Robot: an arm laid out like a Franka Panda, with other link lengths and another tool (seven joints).
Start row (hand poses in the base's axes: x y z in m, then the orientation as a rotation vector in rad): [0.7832, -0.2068, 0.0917, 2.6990, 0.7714, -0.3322]
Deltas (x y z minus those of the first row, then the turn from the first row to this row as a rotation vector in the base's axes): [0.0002, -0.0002, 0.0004, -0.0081, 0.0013, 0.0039]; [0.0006, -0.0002, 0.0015, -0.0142, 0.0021, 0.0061]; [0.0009, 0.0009, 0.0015, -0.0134, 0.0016, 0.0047]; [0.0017, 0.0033, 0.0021, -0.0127, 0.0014, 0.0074]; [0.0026, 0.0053, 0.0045, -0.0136, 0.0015, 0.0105]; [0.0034, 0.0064, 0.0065, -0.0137, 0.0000, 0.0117]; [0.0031, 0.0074, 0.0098, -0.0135, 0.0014, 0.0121]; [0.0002, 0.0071, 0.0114, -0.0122, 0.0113, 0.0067]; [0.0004, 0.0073, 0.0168, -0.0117, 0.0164, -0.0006]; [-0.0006, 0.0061, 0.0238, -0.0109, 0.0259, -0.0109]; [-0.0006, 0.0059, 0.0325, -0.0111, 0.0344, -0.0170]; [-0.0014, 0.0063, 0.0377, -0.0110, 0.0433, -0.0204]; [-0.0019, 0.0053, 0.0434, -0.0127, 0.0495, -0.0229]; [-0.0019, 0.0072, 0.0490, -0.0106, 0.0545, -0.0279]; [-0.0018, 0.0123, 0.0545, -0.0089, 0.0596, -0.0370]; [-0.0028, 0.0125, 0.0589, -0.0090, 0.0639, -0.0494]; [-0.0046, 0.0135, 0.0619, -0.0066, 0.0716, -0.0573]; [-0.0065, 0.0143, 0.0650, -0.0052, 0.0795, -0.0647]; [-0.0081, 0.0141, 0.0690, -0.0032, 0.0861, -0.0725]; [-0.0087, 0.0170, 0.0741, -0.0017, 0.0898, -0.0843]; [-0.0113, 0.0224, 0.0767, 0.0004, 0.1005, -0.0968]
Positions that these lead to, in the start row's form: [0.7834, -0.2070, 0.0921, 2.6897, 0.7739, -0.3355]; [0.7838, -0.2070, 0.0932, 2.6830, 0.7748, -0.3379]; [0.7841, -0.2059, 0.0932, 2.6844, 0.7731, -0.3373]; [0.7849, -0.2035, 0.0938, 2.6837, 0.7769, -0.3362]; [0.7858, -0.2015, 0.0962, 2.6814, 0.7807, -0.3358]; [0.7866, -0.2004, 0.0982, 2.6807, 0.7818, -0.3335]; [0.7863, -0.1994, 0.1015, 2.6807, 0.7828, -0.3353]; [0.7834, -0.1997, 0.1031, 2.6848, 0.7789, -0.3497]; [0.7836, -0.1995, 0.1085, 2.6889, 0.7709, -0.3583]; [0.7826, -0.2007, 0.1155, 2.6947, 0.7602, -0.3736]; [0.7826, -0.2009, 0.1242, 2.6974, 0.7544, -0.3867]; [0.7818, -0.2005, 0.1294, 2.6992, 0.7523, -0.3998]; [0.7813, -0.2015, 0.1351, 2.6988, 0.7501, -0.4094]; [0.7813, -0.1996, 0.1407, 2.7031, 0.7455, -0.4169]; [0.7814, -0.1945, 0.1462, 2.7088, 0.7354, -0.4256]; [0.7804, -0.1943, 0.1506, 2.7143, 0.7199, -0.4345]; [0.7786, -0.1933, 0.1536, 2.7200, 0.7122, -0.4463]; [0.7767, -0.1925, 0.1567, 2.7246, 0.7049, -0.4586]; [0.7751, -0.1927, 0.1607, 2.7298, 0.6968, -0.4691]; [0.7745, -0.1898, 0.1658, 2.7362, 0.6824, -0.4766]; [0.7719, -0.1844, 0.1684, 2.7433, 0.6689, -0.4939]
